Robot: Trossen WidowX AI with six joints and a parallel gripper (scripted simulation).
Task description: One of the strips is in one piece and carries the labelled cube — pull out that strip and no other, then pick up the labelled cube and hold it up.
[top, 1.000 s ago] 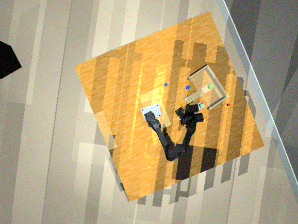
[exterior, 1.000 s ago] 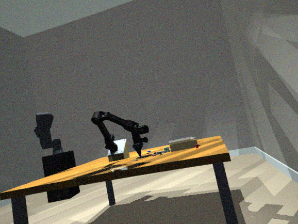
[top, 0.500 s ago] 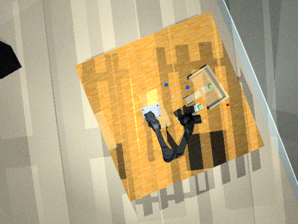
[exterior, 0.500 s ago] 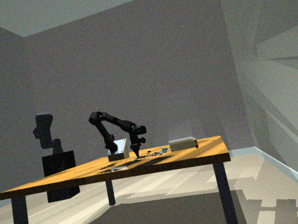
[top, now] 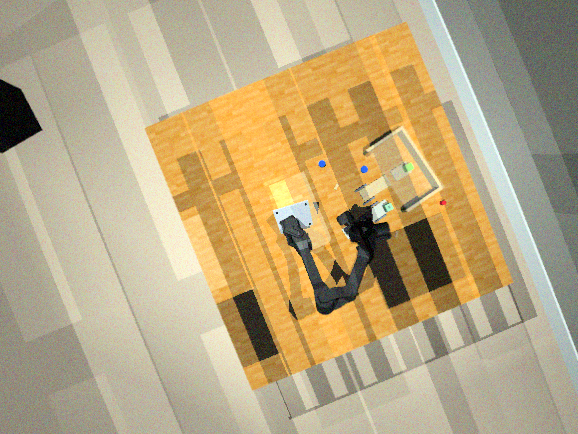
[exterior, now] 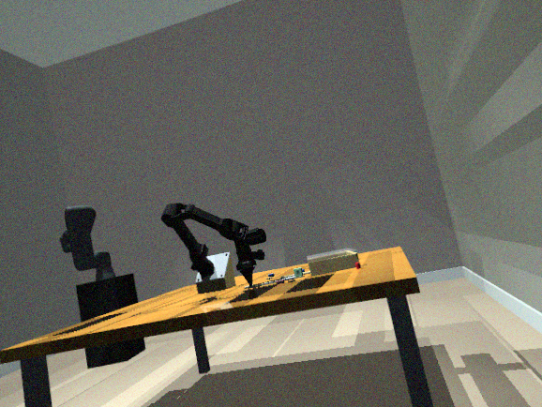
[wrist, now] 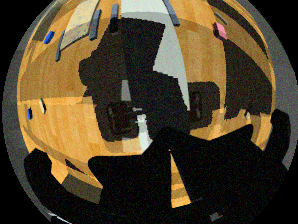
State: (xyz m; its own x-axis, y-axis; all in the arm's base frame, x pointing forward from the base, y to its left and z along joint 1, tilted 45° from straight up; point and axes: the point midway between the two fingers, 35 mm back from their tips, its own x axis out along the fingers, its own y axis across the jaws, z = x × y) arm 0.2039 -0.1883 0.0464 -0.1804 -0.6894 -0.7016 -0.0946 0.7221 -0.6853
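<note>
My gripper tip is now 13 cm short of the pink piece and 9 cm to the left of it. Also, from my gripper tip: tan piece (4 cm ahead, 21 cm to the left); red piece (43 cm ahead, 9 cm to the right, 1 cm above).
</note>
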